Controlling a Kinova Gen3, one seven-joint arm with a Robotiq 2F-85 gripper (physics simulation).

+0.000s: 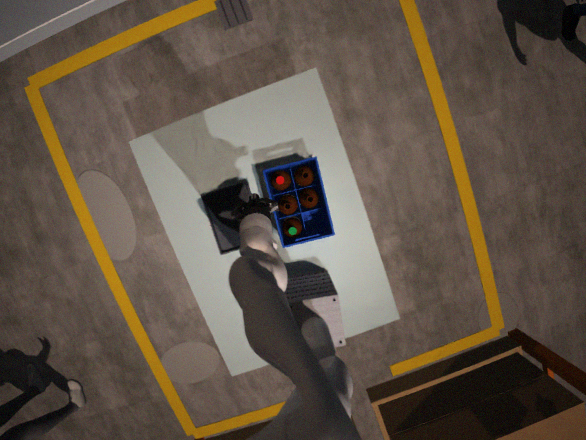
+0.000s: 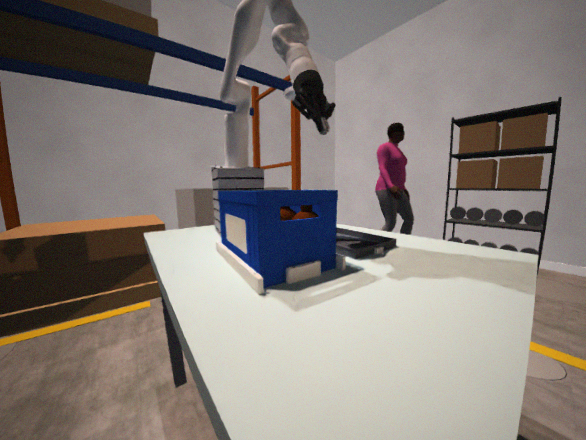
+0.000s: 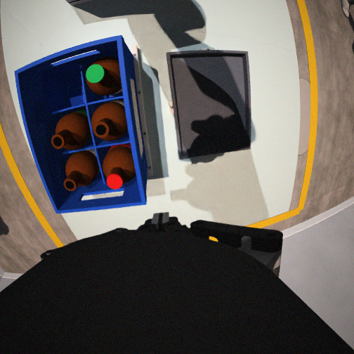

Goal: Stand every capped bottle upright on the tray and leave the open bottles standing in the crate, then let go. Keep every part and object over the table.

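Frame: origin at the arm's base, x left, y back, z up, level; millimetres.
Seen in the pictures: gripper, between the fingertips: (image 1: 254, 196) (image 2: 325, 132); arm's base, origin of its link: (image 1: 315, 330) (image 2: 236, 167).
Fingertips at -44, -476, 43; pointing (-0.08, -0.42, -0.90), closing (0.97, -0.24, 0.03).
Pixels of each thing's middle, then the offset from my fingertips to it, as dx, dy, dz. "pt": a spot on its surface instead. Level surfaces: height alone.
- blue crate, middle of its body: (image 2: 270, 225) (image 1: 298, 201) -104, +89, -226
- pale table, height of its surface: dz -314
- green cap, middle of its body: (image 1: 292, 230) -38, +165, -154
- dark tray, a spot on its surface: (image 2: 364, 241) pt +206, -15, -309
A blue crate (image 1: 313, 226) (image 2: 279, 241) (image 3: 38, 91) stands on the pale table (image 1: 283, 108) (image 2: 355, 354). In it stand brown bottles: one with a red cap (image 1: 280, 180) (image 3: 114, 180), one with a green cap (image 1: 292, 230) (image 3: 95, 74), and three open ones (image 1: 303, 175) (image 3: 102, 129) (image 3: 57, 141) (image 3: 70, 183). One crate cell is empty. A dark tray (image 1: 220, 222) (image 2: 364, 241) (image 3: 211, 102) lies empty beside the crate. My gripper (image 1: 257, 205) (image 2: 323, 125) (image 3: 161, 218) is shut and holds nothing. It hangs high above the table, over the strip between crate and tray.
White blocks (image 2: 303, 271) hem the crate's base. The arm's pedestal (image 1: 326, 312) stands at the table's end. A person in pink (image 2: 392, 175) walks behind the table near a shelf rack (image 2: 551, 156). A yellow floor line (image 1: 440, 108) rings the table.
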